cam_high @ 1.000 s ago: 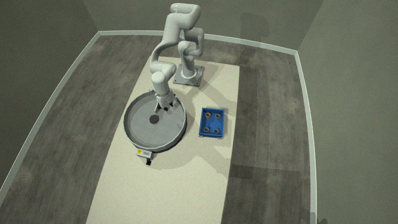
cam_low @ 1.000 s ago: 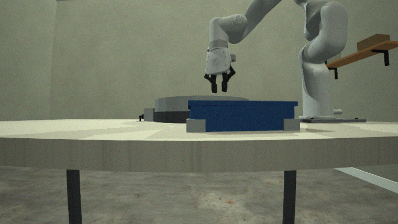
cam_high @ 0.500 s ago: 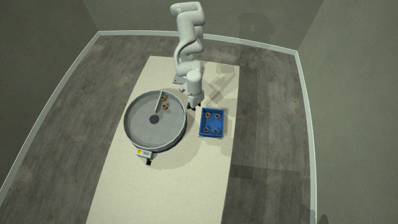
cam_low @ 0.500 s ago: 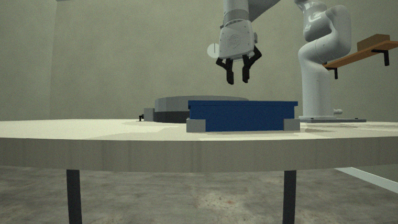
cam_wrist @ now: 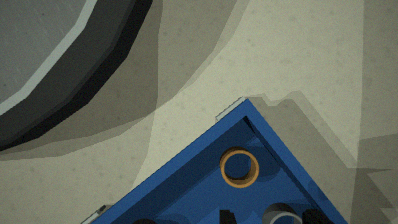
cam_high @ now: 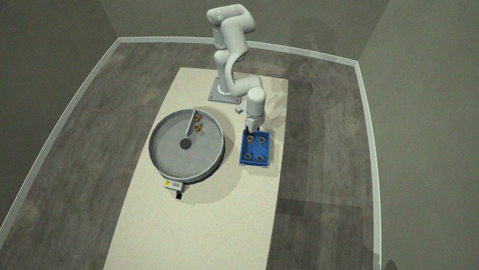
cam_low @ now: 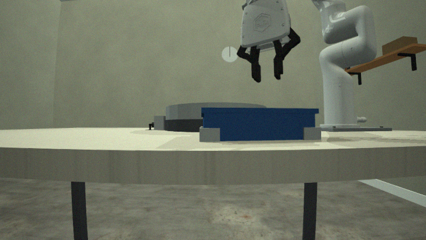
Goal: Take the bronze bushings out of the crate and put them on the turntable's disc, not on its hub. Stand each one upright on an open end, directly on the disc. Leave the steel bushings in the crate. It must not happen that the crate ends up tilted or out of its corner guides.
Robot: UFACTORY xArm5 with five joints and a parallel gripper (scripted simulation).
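Now: hand 12 cm above the blue crate, 4 cm short of it and 2 cm to the right of it. Round my hand: grey turntable disc: 35 cm to the right, 12 cm ahead, 9 cm below.
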